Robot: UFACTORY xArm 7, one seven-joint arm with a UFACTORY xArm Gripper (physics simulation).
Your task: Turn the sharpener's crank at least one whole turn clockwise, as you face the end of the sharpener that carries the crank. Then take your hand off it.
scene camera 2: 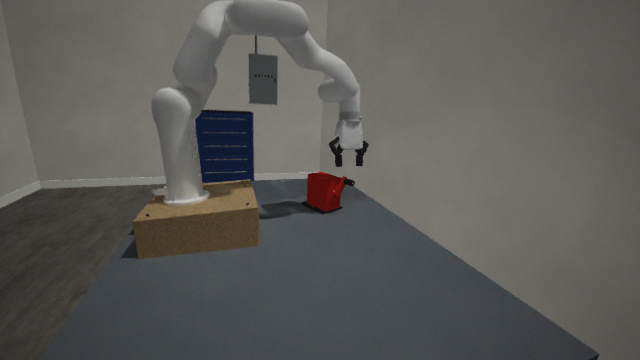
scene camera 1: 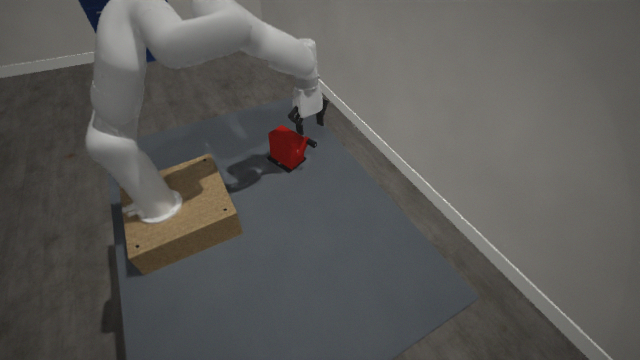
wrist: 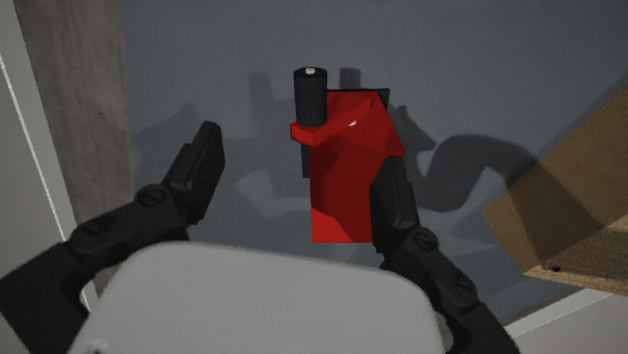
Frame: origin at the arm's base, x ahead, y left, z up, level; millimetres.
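Where they show: gripper, fingertip midpoint: (scene camera 2: 349,166) (scene camera 1: 310,129) (wrist: 302,158); arm's base at its link origin: (scene camera 2: 187,198) (scene camera 1: 161,206).
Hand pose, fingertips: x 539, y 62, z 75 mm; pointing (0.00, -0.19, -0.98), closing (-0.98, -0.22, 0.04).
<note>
Each offset is from my fingertips to the top centre of the thing. "*": to the spot under its first point. Level surfaces: height alone.
The red sharpener {* dx -92, dy +22, dz -71 mm} (scene camera 1: 285,147) (scene camera 2: 322,192) (wrist: 345,195) stands upright on its thin black base on the grey table top. Its red crank arm (wrist: 335,122) slants across the crank end, and the black crank handle {* dx -5, dy -19, dz -51 mm} (scene camera 1: 311,143) (scene camera 2: 349,182) (wrist: 310,97) sticks out on the side toward the wall. My gripper (scene camera 1: 311,128) (scene camera 2: 349,164) (wrist: 302,158) is open and empty, its fingers wide apart. It hangs above the sharpener and the handle. In the wrist view the right finger overlaps the sharpener's body; the handle lies beyond the fingertips, apart from them.
The arm's base stands on a wooden block (scene camera 1: 200,240) (scene camera 2: 200,237) (wrist: 565,200) to the left of the sharpener on the table top {dz -181 mm} (scene camera 1: 300,280) (scene camera 2: 320,290). A wall (scene camera 1: 475,100) (scene camera 2: 475,125) runs along the right side. A blue cabinet (scene camera 2: 227,145) stands behind.
</note>
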